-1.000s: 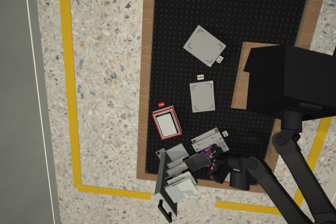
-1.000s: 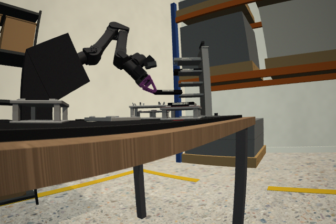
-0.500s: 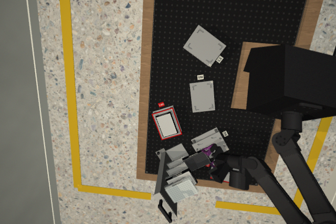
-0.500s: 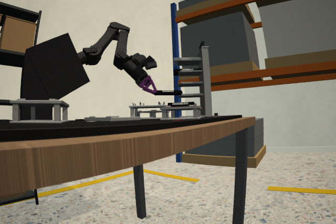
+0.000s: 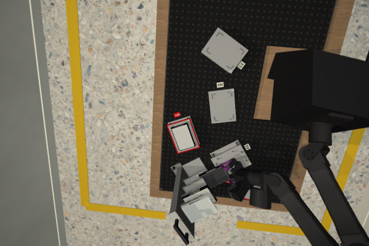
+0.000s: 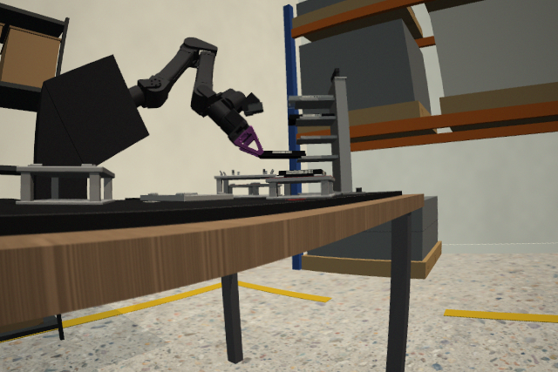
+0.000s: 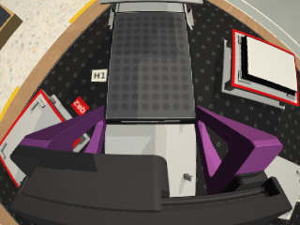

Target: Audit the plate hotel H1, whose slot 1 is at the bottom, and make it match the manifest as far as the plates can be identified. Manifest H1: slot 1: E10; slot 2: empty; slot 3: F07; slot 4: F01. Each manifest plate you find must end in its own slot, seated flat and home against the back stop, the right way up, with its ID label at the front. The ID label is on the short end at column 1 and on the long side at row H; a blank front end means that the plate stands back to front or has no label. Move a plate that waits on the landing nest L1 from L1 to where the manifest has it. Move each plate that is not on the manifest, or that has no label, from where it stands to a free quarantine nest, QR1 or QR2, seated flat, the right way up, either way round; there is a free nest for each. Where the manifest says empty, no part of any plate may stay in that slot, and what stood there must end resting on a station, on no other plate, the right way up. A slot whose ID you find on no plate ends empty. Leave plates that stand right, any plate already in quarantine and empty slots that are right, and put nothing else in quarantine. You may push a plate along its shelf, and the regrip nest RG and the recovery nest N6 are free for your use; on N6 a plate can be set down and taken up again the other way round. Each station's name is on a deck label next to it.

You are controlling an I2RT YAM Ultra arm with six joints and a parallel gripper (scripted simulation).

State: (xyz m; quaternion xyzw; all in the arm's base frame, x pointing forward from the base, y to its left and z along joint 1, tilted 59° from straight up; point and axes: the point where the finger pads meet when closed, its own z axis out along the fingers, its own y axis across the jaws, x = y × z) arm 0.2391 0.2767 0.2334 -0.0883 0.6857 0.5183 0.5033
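The regrip nest RG lies 60 mm below my hand, 30 mm to the right of it and 30 mm behind it. Round my hand: H1 deck label: 130 mm to the left, 120 mm below, 10 mm ahead; then plate hotel H1: 170 mm ahead, 140 mm to the left, 40 mm above; then white well plate: 150 mm above, 110 mm ahead, 90 mm to the left.
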